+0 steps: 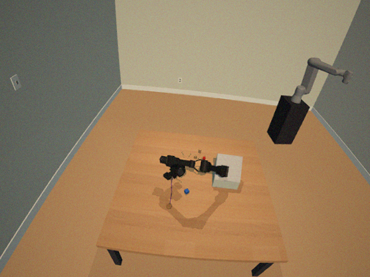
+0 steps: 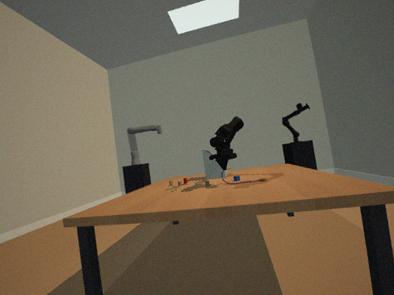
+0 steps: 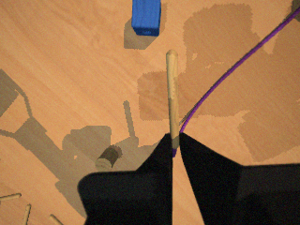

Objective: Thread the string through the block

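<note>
Right now my gripper tip is 10 cm past the blue block, 8 cm to the right of it and 7 cm above it. Also, from my gripper tip: wooden cylinder (3 cm behind, 12 cm to the right, 7 cm below); thin wooden stick (1 cm behind, 1 cm to the left); round wooden button (5 cm ahead, 21 cm to the left, 8 cm below).
</note>
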